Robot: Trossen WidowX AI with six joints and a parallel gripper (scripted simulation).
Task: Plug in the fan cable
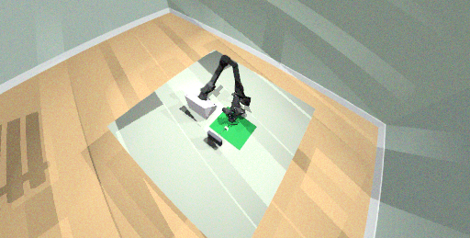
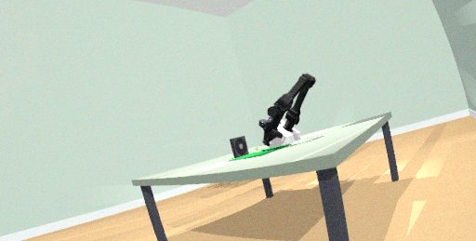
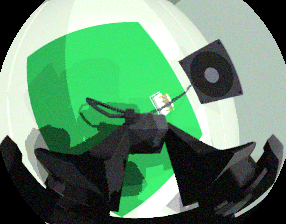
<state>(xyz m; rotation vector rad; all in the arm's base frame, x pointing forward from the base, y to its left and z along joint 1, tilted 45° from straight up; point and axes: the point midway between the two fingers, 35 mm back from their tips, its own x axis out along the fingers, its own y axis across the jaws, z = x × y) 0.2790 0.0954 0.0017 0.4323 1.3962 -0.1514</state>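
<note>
Right now the green board is 40 mm ahead of my gripper tip, 10 mm to the right of it and 60 mm below it. Round my gripper tip: black fan (20 mm ahead, 190 mm to the right, 10 mm above); then dark fan plug (10 mm behind).
</note>
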